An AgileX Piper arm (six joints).
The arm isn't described. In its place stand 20 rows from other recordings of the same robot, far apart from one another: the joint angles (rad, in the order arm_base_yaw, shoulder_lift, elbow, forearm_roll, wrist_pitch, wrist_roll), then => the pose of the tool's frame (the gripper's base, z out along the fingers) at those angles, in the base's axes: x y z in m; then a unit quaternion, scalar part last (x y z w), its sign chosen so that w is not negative.
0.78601, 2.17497, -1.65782, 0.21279, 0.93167, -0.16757 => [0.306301 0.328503 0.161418 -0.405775 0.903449 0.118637 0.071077]
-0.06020, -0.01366, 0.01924, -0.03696, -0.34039, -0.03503 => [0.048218 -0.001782 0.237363 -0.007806 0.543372 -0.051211 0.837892]
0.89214, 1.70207, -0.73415, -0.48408, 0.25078, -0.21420 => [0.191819 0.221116 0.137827 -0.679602 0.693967 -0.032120 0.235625]
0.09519, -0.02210, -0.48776, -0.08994, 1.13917, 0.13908 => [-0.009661 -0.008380 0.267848 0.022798 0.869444 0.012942 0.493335]
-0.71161, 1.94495, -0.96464, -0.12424, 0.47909, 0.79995 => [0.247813 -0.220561 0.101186 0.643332 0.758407 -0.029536 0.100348]
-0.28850, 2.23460, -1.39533, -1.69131, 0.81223, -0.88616 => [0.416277 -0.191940 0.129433 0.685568 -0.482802 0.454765 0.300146]
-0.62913, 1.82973, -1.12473, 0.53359, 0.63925, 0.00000 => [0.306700 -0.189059 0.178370 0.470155 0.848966 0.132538 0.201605]
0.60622, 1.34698, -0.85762, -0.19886, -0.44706, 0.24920 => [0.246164 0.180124 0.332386 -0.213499 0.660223 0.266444 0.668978]
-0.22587, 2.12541, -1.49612, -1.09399, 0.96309, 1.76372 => [0.408608 -0.161999 0.176021 0.561853 0.702134 -0.294221 0.323670]
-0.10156, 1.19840, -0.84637, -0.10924, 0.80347, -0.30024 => [0.223027 -0.029907 0.276308 -0.122727 0.959718 -0.096065 0.233776]
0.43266, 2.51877, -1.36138, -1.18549, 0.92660, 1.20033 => [0.385764 0.103892 -0.014131 -0.088026 0.909835 -0.378170 0.146418]
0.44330, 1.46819, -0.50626, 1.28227, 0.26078, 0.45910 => [0.205704 0.122572 0.157801 0.537116 0.778292 0.323258 0.035664]
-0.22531, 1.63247, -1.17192, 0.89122, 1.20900, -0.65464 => [0.314933 -0.004265 0.269946 -0.040887 0.914616 0.366131 0.166597]
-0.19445, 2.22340, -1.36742, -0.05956, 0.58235, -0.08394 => [0.409132 -0.083610 0.076636 0.031982 0.993283 -0.034021 0.105869]
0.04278, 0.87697, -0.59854, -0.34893, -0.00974, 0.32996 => [0.188764 0.008384 0.322254 -0.024782 0.768062 0.008902 0.639833]
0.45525, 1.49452, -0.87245, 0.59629, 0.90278, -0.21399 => [0.217932 0.151356 0.219036 -0.156234 0.955451 0.248093 0.033983]
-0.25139, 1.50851, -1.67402, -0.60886, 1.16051, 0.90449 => [0.288880 -0.123466 0.434037 0.473044 0.768458 -0.183428 0.389943]
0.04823, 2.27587, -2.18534, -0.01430, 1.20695, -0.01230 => [0.494836 0.022667 0.249049 -0.031074 0.983282 -0.003808 0.179378]
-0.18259, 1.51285, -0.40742, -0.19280, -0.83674, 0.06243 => [0.258974 -0.034654 0.188188 -0.001117 0.770620 -0.024652 0.636817]
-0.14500, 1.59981, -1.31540, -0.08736, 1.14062, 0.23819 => [0.313680 -0.053098 0.288359 0.175727 0.976685 -0.036082 0.117920]
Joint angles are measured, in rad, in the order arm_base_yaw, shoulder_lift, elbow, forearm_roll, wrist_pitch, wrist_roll. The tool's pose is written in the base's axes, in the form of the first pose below.
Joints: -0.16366, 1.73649, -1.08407, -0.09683, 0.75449, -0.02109
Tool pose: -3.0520 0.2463 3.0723 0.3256 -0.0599 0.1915
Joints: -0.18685, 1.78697, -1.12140, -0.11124, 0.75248, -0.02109
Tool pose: -3.0408 0.2340 3.0598 0.3349 -0.0703 0.1838
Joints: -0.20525, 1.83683, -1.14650, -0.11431, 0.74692, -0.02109
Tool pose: -3.0407 0.2146 3.0436 0.3418 -0.0784 0.1727
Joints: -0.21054, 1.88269, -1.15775, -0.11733, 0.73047, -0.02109
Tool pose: -3.0413 0.1963 3.0415 0.3472 -0.0815 0.1595
